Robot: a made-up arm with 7 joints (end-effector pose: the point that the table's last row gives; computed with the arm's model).
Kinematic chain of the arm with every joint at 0, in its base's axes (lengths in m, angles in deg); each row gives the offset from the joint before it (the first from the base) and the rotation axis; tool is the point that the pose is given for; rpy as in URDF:
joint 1: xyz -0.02 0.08 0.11 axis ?
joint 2: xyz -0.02 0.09 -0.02 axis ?
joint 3: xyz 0 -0.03 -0.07 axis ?
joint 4: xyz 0.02 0 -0.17 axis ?
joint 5: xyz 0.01 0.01 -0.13 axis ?
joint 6: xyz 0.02 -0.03 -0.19 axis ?
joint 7: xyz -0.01 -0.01 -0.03 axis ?
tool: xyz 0.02 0.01 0.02 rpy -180 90 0
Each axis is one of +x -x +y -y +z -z.
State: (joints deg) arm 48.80 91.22 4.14 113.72 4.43 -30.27 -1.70
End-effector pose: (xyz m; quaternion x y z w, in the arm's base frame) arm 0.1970 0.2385 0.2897 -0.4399 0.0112 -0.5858 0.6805
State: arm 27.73 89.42 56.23 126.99 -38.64 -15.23 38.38
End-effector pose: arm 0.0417 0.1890 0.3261 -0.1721 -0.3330 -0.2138 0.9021
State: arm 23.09 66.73 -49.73 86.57 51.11 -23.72 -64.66
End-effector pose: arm 0.3158 0.2243 -0.1444 -0.9249 -0.3553 -0.0830 0.1068
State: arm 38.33 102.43 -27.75 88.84 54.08 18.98 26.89
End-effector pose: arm 0.3160 0.4095 0.1787 -0.9234 0.0590 0.1683 0.3398
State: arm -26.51 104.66 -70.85 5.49 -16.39 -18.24 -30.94
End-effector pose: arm -0.0442 0.7416 0.1304 0.0344 0.2220 0.4780 0.8492
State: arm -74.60 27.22 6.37 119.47 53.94 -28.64 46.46
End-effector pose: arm 0.0174 0.2144 -0.1527 0.9136 -0.2976 -0.0557 0.2715
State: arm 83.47 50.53 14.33 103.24 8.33 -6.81 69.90
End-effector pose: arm 0.0672 0.2932 0.4231 -0.5894 0.0839 -0.4769 0.6466
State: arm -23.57 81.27 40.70 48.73 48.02 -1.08 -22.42
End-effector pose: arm 0.2052 0.6035 0.1093 -0.7942 -0.5645 -0.0228 0.2238
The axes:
joint 1: -y
joint 2: +x
joint 3: +z
joint 4: -y
joint 5: +z
joint 6: +y
joint 7: -x

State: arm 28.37 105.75 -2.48 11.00 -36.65 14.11 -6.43
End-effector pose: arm 0.0127 0.7296 0.2058 -0.2664 -0.6054 0.4677 0.5863
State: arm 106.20 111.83 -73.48 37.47 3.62 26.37 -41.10
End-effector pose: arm 0.0732 0.7205 0.1570 -0.2960 -0.8377 0.2376 0.3927
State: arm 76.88 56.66 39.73 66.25 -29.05 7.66 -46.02
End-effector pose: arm 0.1351 0.5516 0.3414 -0.3460 -0.8637 -0.3645 0.0375
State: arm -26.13 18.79 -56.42 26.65 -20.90 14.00 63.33
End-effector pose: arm -0.2139 0.1514 -0.4632 -0.1222 0.6158 0.7773 0.0398
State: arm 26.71 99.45 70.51 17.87 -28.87 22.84 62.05
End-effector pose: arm -0.0609 0.7146 0.2831 -0.9164 -0.3647 0.1545 0.0576
